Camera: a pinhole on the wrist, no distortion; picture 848 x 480 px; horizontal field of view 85.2 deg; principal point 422.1 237.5 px. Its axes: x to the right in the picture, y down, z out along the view. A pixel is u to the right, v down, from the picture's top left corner.
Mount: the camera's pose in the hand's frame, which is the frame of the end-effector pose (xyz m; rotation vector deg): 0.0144 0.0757 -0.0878 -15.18 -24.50 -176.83
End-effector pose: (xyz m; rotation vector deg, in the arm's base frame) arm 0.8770 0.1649 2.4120 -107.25 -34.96 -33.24
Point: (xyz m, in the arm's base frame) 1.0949 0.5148 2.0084
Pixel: 542 189
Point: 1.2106 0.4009 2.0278
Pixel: 472 83
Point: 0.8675 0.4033 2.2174
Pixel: 664 410
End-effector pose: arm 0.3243 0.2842 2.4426 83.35 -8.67 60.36
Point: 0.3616 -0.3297 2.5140
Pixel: 695 299
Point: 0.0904 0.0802 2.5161
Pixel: outside the picture
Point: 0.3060 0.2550 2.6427
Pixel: 243 123
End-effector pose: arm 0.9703 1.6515 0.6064 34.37 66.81 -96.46
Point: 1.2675 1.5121 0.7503
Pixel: 795 144
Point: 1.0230 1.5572 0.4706
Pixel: 131 243
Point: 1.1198 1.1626 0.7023
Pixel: 456 322
